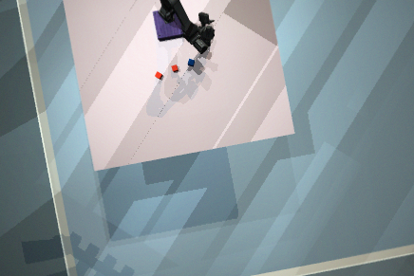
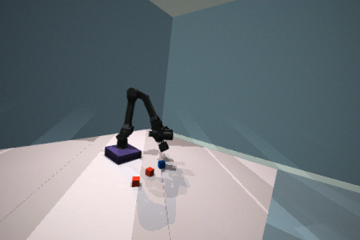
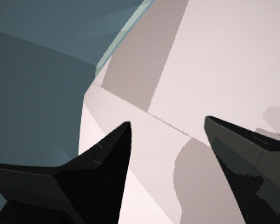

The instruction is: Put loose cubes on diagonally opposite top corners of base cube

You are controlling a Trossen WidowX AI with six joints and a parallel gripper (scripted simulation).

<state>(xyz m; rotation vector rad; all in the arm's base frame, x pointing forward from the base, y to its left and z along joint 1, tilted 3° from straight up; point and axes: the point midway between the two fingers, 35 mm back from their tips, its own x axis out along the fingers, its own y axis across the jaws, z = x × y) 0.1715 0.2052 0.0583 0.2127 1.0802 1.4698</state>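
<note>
Right now my gripper tip is 210 mm to the left of the blue cube, 140 mm short of it and 70 mm above it. Also, from my gripper tip: red cube (320 mm to the right, 130 mm ahead, 70 mm below).
</note>
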